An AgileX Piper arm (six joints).
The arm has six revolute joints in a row. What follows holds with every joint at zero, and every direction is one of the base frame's. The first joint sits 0.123 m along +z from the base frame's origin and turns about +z. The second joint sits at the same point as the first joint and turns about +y. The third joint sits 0.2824 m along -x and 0.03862 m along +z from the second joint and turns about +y. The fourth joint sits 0.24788 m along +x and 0.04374 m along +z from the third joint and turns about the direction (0.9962, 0, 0.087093). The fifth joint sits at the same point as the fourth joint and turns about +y. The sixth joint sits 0.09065 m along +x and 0.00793 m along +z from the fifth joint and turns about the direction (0.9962, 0, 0.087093). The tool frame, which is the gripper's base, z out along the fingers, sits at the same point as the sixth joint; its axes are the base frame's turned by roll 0, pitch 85 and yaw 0 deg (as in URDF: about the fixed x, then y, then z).
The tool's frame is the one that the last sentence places.
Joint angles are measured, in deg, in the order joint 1, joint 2, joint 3, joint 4, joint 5, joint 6. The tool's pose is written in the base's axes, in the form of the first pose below.
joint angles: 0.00 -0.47 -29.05 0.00 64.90 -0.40
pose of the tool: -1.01 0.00 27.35 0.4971 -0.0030 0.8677 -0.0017
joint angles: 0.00 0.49 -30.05 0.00 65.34 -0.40
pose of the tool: -0.98 0.00 27.78 0.4941 -0.0030 0.8694 -0.0017
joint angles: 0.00 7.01 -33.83 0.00 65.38 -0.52
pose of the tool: 0.17 0.00 29.64 0.4729 -0.0040 0.8811 -0.0021
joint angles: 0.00 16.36 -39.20 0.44 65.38 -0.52
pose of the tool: 2.35 0.06 32.07 0.4420 -0.0042 0.8970 0.0018
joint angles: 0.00 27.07 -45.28 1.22 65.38 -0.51
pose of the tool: 5.53 0.18 34.38 0.4054 -0.0039 0.9141 0.0088
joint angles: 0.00 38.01 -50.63 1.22 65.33 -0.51
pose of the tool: 9.48 0.18 35.69 0.3608 -0.0035 0.9326 0.0090
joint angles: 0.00 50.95 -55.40 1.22 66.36 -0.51
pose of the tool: 14.55 0.18 35.33 0.2848 -0.0030 0.9585 0.0093
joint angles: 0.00 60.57 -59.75 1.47 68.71 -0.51
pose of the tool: 18.25 0.22 34.60 0.2205 -0.0024 0.9753 0.0117
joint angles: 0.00 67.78 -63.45 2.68 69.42 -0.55
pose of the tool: 21.24 0.40 33.92 0.1844 -0.0007 0.9826 0.0221
